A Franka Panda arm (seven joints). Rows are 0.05 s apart.
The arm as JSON. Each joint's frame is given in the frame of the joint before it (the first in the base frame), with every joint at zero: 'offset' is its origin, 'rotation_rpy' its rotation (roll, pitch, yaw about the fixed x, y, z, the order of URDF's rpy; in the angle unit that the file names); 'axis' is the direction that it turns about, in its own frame. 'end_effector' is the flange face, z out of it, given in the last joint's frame.
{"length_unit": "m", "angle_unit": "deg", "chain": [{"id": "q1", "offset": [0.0, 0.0, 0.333], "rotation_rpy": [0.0, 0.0, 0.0], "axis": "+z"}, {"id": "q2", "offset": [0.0, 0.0, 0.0], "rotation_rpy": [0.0, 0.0, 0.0], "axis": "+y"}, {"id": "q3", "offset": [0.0, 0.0, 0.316], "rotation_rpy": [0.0, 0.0, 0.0], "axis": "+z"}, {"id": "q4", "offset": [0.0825, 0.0, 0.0], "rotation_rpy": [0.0, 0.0, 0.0], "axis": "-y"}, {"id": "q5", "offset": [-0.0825, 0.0, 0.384], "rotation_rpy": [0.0, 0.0, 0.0], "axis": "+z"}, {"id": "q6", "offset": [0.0, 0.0, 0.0], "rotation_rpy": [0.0, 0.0, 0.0], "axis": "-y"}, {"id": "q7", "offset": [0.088, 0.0, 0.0], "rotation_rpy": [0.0, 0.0, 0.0], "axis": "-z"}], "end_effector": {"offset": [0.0, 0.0, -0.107], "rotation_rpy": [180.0, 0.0, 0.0]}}
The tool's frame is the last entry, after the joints.
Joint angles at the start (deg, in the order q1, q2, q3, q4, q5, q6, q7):
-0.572 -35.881 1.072 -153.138 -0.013 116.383 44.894
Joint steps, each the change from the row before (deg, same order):
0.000 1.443 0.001 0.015 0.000 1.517 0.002
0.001 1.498 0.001 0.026 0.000 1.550 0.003
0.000 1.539 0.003 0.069 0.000 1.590 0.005
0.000 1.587 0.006 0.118 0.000 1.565 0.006
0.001 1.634 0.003 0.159 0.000 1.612 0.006
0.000 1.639 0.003 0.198 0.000 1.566 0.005
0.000 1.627 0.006 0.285 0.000 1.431 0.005
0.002 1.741 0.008 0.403 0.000 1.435 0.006
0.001 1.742 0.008 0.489 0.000 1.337 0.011
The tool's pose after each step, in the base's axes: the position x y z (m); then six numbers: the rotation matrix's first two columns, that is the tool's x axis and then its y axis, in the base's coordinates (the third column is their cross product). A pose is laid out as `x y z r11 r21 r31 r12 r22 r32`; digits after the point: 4 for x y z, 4 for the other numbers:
0.3523 0.0028 0.4201 0.7122 -0.7019 -0.0021 -0.7018 -0.7122 0.0174
0.3575 0.0029 0.4134 0.7124 -0.7017 -0.0015 -0.7016 -0.7124 0.0161
0.3629 0.0029 0.4067 0.7126 -0.7016 -0.0003 -0.7015 -0.7125 0.0144
0.3683 0.0030 0.3998 0.7128 -0.7014 0.0006 -0.7013 -0.7127 0.0129
0.3738 0.0031 0.3930 0.7130 -0.7012 0.0020 -0.7012 -0.7129 0.0109
0.3793 0.0031 0.3861 0.7131 -0.7010 0.0032 -0.7010 -0.7131 0.0090
0.3847 0.0032 0.3797 0.7133 -0.7008 0.0040 -0.7008 -0.7133 0.0076
0.3907 0.0033 0.3732 0.7135 -0.7006 0.0049 -0.7006 -0.7135 0.0061
0.3968 0.0035 0.3670 0.7136 -0.7005 0.0056 -0.7005 -0.7136 0.0047

